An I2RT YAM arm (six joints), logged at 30 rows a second.
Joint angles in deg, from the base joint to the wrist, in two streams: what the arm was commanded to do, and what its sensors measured. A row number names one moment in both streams.
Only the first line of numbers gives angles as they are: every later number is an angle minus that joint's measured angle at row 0.
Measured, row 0:
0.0, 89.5, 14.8, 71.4, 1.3, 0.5
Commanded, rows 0 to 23:
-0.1, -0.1, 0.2, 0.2, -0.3, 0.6
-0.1, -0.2, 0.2, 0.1, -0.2, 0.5
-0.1, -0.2, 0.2, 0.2, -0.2, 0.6
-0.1, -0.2, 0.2, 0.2, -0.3, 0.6
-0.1, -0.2, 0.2, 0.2, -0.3, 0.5
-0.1, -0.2, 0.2, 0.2, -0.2, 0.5
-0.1, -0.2, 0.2, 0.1, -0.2, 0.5
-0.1, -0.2, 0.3, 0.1, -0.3, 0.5
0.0, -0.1, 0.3, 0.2, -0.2, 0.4
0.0, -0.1, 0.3, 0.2, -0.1, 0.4
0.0, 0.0, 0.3, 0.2, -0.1, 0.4
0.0, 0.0, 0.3, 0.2, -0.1, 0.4
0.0, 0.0, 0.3, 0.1, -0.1, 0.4
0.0, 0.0, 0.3, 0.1, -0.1, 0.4
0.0, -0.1, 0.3, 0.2, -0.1, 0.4
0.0, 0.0, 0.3, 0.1, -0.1, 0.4
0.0, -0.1, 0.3, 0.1, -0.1, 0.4
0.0, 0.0, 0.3, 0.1, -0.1, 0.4
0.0, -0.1, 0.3, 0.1, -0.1, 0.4
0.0, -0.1, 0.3, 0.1, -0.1, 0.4
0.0, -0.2, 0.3, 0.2, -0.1, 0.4
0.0, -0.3, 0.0, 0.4, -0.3, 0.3
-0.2, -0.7, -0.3, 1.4, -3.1, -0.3
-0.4, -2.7, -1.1, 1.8, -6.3, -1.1
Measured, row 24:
0.0, -0.1, 0.0, 0.1, -1.3, -0.2
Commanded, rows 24 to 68:
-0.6, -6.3, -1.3, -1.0, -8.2, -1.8
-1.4, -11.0, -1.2, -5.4, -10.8, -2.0
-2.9, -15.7, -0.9, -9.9, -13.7, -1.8
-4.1, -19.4, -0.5, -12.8, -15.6, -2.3
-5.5, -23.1, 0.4, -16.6, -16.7, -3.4
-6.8, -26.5, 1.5, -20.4, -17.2, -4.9
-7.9, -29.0, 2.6, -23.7, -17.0, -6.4
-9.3, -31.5, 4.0, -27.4, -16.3, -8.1
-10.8, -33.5, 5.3, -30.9, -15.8, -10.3
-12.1, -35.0, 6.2, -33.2, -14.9, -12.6
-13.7, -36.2, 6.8, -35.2, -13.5, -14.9
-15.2, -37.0, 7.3, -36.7, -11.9, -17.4
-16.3, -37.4, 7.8, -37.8, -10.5, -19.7
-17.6, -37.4, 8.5, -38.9, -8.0, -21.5
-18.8, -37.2, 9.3, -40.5, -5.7, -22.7
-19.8, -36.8, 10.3, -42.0, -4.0, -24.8
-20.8, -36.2, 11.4, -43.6, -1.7, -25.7
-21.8, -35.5, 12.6, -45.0, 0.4, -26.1
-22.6, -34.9, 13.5, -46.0, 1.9, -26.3
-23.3, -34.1, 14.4, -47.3, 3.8, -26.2
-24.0, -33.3, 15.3, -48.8, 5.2, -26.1
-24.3, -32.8, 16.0, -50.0, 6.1, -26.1
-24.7, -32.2, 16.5, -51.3, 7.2, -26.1
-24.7, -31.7, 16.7, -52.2, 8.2, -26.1
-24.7, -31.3, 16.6, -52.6, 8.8, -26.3
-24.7, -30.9, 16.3, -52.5, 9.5, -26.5
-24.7, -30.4, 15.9, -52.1, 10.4, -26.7
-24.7, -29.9, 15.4, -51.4, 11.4, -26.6
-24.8, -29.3, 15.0, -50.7, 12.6, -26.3
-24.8, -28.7, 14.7, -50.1, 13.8, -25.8
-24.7, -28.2, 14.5, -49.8, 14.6, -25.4
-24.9, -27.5, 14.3, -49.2, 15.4, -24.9
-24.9, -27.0, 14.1, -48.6, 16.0, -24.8
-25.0, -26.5, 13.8, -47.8, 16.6, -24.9
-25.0, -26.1, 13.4, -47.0, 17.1, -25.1
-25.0, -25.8, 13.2, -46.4, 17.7, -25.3
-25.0, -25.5, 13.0, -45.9, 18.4, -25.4
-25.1, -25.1, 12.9, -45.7, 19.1, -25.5
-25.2, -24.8, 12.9, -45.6, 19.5, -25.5
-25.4, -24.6, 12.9, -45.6, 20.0, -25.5
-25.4, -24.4, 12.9, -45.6, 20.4, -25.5
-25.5, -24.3, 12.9, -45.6, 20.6, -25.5
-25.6, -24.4, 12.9, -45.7, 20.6, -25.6
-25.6, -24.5, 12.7, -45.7, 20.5, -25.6
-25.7, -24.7, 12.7, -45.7, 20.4, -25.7
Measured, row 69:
-25.3, -24.4, 13.3, -47.8, 18.8, -25.1
